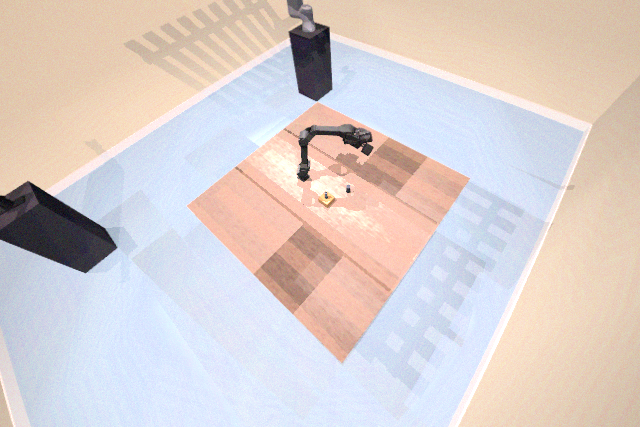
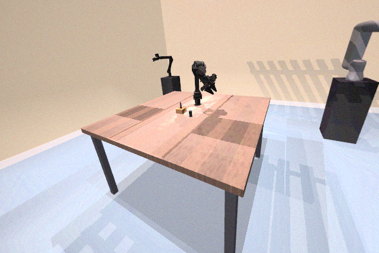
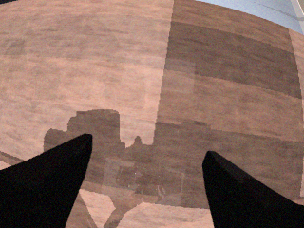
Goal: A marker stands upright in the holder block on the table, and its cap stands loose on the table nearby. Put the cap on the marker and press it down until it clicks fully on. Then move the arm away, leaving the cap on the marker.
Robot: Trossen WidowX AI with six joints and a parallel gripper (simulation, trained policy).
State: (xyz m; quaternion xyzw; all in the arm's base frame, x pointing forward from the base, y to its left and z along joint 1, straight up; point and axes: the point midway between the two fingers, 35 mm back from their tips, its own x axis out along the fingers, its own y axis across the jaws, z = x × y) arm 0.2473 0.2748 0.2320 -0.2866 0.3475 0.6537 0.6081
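The dark blue cap lies 20 cm to the right of my gripper tip, 18 cm below it and 6 cm ahead of it. Also, from my gripper tip: orange holder block: 34 cm to the right, 19 cm below; marker: 34 cm to the right, 13 cm below.
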